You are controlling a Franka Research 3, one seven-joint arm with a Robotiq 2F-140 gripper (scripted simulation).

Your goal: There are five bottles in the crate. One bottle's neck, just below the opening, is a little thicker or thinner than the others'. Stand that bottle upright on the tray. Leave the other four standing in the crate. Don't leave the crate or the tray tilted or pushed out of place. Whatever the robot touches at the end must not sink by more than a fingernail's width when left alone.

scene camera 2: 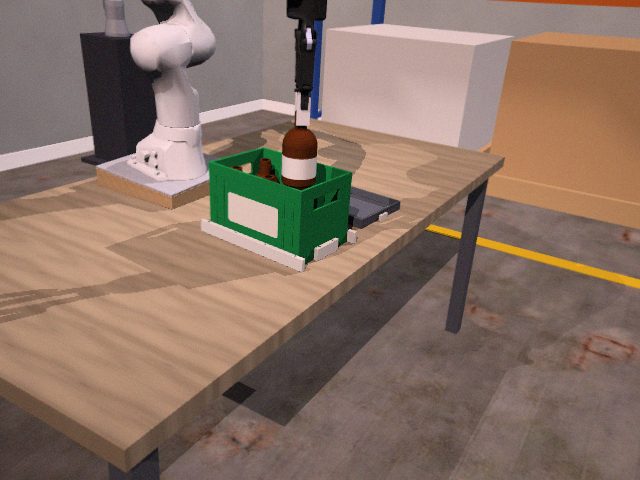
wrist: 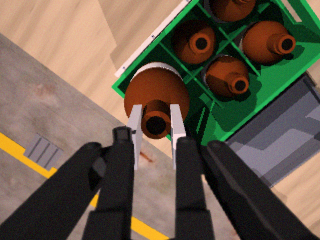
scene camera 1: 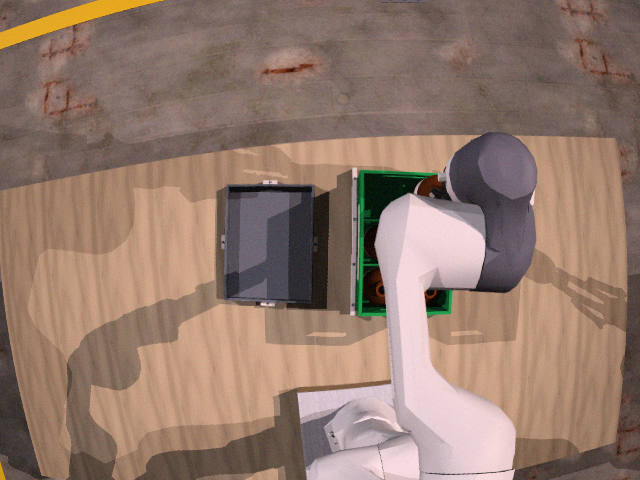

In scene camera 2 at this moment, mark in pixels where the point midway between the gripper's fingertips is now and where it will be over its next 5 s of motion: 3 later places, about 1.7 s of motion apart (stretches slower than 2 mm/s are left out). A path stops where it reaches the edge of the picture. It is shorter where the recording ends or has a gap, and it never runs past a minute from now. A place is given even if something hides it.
The gripper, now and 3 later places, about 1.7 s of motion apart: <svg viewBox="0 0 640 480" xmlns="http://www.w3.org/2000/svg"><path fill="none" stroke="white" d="M301 123L302 112L310 108L328 100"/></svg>
